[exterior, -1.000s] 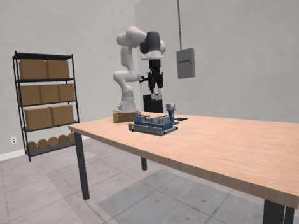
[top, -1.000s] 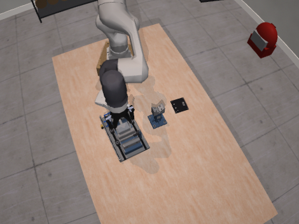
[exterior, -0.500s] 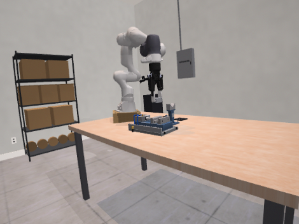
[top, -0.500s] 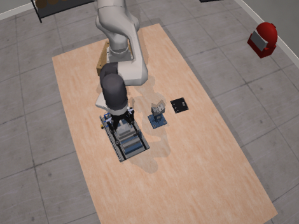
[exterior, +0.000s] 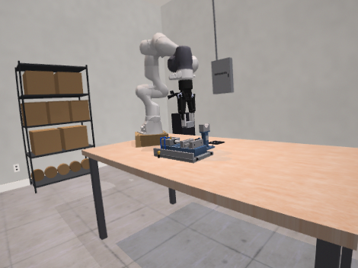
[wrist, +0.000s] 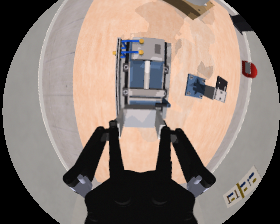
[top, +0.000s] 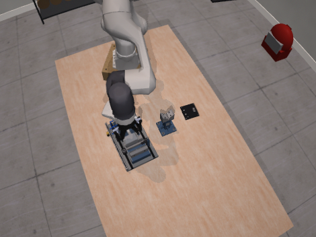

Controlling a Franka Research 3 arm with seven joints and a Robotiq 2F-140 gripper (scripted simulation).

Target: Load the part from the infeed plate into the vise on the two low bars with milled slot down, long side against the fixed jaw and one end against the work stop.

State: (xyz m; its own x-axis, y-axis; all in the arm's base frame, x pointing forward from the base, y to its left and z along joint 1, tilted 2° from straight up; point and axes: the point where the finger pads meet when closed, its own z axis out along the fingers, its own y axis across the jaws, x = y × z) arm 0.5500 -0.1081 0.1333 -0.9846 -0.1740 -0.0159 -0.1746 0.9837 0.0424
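The vise is 17 cm below my hand, 7 cm behind it and 1 cm to the left of it. Round my hand: part: 3 cm below; then black infeed plate: 39 cm to the left, 21 cm below, 15 cm behind.
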